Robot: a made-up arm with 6 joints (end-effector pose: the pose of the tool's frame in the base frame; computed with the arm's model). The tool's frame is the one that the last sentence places.
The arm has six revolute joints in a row. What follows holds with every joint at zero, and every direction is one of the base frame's. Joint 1 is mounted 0.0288 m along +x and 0.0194 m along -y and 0.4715 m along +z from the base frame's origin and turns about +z. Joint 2 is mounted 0.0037 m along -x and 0.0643 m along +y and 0.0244 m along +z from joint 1 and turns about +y. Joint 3 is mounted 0.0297 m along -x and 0.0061 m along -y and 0.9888 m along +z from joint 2 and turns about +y. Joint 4 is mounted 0.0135 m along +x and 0.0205 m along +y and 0.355 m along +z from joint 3 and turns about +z. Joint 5 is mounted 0.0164 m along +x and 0.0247 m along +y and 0.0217 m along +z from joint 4 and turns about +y. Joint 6 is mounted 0.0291 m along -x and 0.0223 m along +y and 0.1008 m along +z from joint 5 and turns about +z. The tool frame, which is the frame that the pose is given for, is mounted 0.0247 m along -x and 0.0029 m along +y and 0.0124 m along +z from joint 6; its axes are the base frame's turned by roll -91.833, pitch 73.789 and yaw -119.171 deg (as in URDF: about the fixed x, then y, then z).
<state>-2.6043 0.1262 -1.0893 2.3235 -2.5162 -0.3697</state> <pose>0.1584 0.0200 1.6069 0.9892 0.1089 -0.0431 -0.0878</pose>
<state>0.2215 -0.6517 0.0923 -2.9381 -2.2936 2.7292</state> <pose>-0.6806 -0.1199 1.5588 0.0568 0.3196 -0.8144 0.4809</pose>
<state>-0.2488 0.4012 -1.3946 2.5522 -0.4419 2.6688</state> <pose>0.0089 0.0157 1.7008 0.5267 0.6341 0.4196 -0.3801</pose>
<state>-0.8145 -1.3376 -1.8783 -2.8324 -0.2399 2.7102</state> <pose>-0.6044 0.7273 0.2090 0.7028 0.0763 -0.6686 -0.2306</pose>
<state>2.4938 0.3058 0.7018 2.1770 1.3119 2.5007</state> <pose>-0.5274 0.1974 1.7387 0.8862 -0.1713 0.2739 0.3319</pose>
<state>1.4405 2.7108 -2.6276 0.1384 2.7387 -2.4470</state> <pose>-0.0490 0.5271 -0.1214 0.4397 -0.4192 -0.4091 -0.6808</pose>
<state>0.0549 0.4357 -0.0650 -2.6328 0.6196 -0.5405</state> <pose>0.6008 0.0158 1.8658 0.3794 -0.7085 -0.0390 0.5938</pose>
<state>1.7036 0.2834 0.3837 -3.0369 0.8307 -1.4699</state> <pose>-0.0351 0.4676 1.8627 0.2113 -0.6609 -0.0840 0.7151</pose>
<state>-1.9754 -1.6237 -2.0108 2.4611 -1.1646 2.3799</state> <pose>0.3645 0.7679 0.0212 0.7617 0.2154 -0.4494 -0.4141</pose>
